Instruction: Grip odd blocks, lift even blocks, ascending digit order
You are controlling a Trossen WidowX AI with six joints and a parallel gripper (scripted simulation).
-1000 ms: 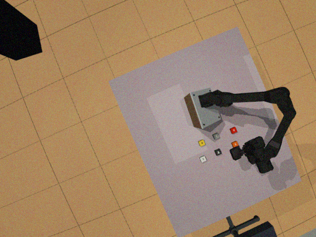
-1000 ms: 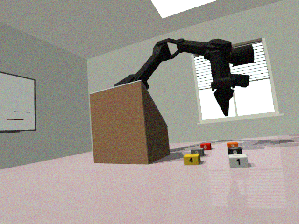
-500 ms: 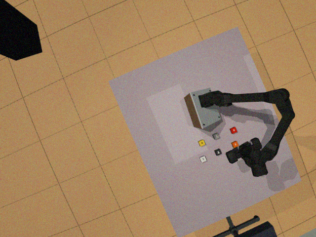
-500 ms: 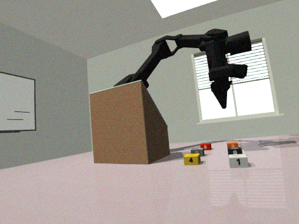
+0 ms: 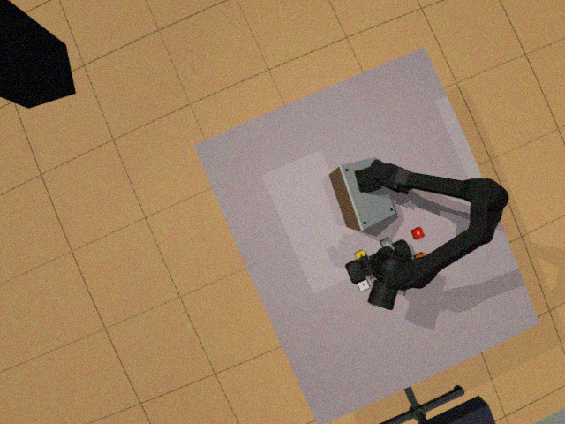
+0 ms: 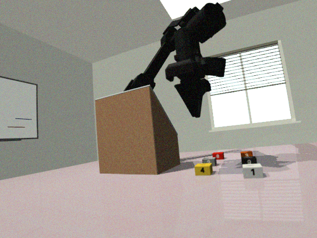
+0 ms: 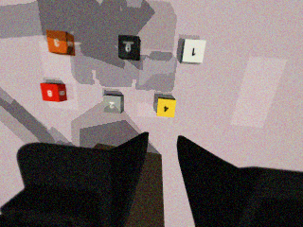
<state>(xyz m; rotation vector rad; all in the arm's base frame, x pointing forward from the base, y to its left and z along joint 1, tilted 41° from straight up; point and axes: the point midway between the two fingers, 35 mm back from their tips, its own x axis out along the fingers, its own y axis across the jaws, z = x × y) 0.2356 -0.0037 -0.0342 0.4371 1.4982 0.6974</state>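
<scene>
The yellow 4 block is 11 cm below my gripper tip, 1 cm to the right of it and 1 cm ahead of it. From my gripper tip the other things lie so: grey 2 block 11 cm below, 9 cm to the left, 1 cm behind; then black 9 block 11 cm below, 9 cm ahead, 8 cm to the left; then white 1 block 11 cm below, 11 cm ahead, 3 cm to the right.
</scene>
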